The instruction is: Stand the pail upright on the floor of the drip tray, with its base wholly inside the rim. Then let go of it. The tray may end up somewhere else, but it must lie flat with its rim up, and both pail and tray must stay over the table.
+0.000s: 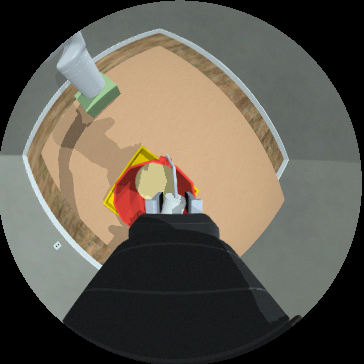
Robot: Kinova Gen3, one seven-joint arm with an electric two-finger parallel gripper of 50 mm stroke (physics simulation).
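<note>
The red pail [131, 204] shows from above, its open mouth facing me and its pale inner bottom visible. My gripper [173, 198] is shut on the white grip of the pail's handle, over the pail's mouth. A thin grey handle wire runs from the grip to the pail's far rim. The yellow drip tray [122, 174] lies flat beneath the pail. Its far corner and left side show past the pail, and a small bit shows at the right. The pail and my black gripper body hide the rest of it. I cannot tell whether the pail's base touches the tray's floor.
The tan mat [210, 125] lies on a wooden table [240, 95] with a pale edge. At the far left, a grey robot arm base [82, 72] stands on a green block [102, 100]. Arm shadows fall across the left of the mat.
</note>
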